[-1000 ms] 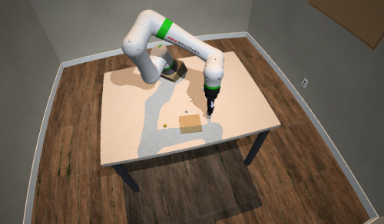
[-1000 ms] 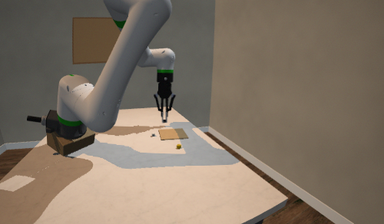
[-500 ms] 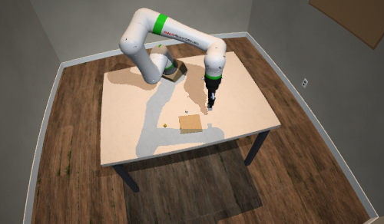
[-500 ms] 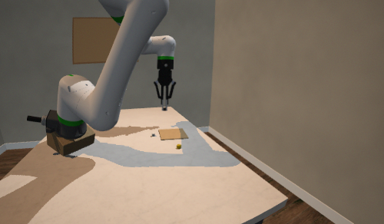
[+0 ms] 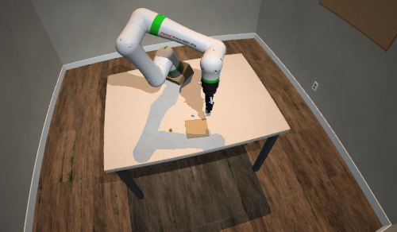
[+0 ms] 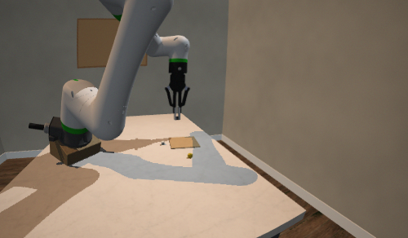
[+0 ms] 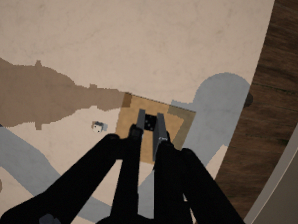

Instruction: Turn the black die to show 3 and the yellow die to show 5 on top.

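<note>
The tan mat is 70 mm to the right of my hand and 130 mm below it. The rest, counted from my hand: white die 100 mm behind, 60 mm to the right, 130 mm below; then yellow die 50 mm behind, 230 mm to the right, 130 mm below; then black die 30 mm below.
</note>
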